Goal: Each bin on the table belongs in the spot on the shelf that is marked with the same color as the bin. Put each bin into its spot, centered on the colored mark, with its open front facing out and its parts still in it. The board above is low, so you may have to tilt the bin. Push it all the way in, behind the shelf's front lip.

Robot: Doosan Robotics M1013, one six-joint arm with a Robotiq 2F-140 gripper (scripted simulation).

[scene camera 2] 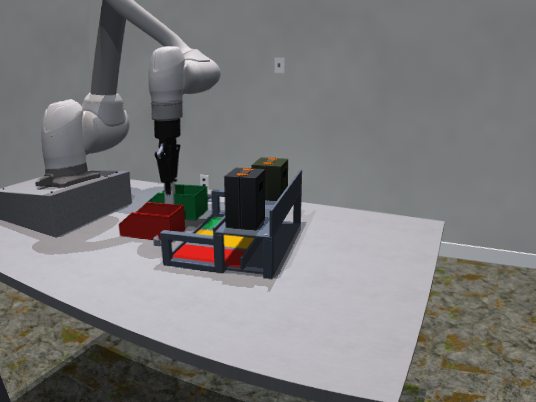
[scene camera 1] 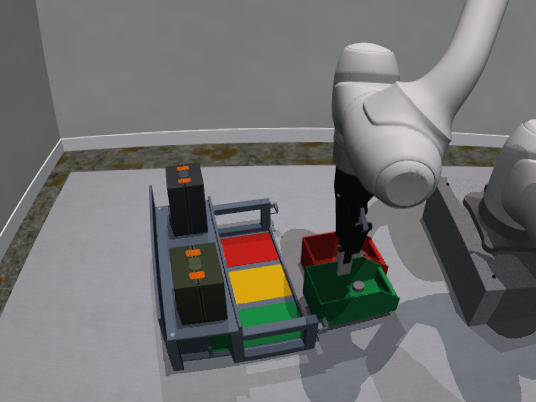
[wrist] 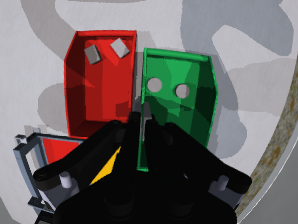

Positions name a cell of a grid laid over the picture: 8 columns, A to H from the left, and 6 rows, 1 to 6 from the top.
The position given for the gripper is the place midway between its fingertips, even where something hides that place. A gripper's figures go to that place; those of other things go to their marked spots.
Labels:
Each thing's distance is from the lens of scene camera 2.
gripper (scene camera 2: C4): 136 cm
green bin (scene camera 2: C4): 133 cm

